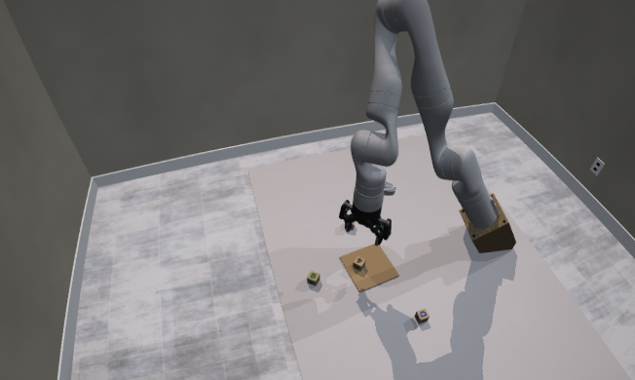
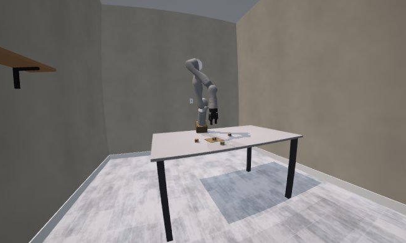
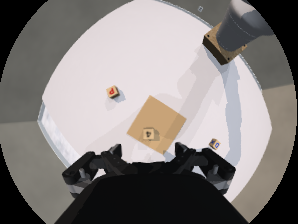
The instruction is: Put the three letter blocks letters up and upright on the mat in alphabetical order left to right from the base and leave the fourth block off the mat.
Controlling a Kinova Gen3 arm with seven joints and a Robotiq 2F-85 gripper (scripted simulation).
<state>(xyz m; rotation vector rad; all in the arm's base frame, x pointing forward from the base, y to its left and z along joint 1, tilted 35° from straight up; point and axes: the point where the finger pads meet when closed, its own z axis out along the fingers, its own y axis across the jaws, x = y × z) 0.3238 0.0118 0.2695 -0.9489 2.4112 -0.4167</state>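
My hand is 140 mm above the block. The rest, counted from my hand: tan mat 160 mm below, 30 mm behind, 10 mm to the left.
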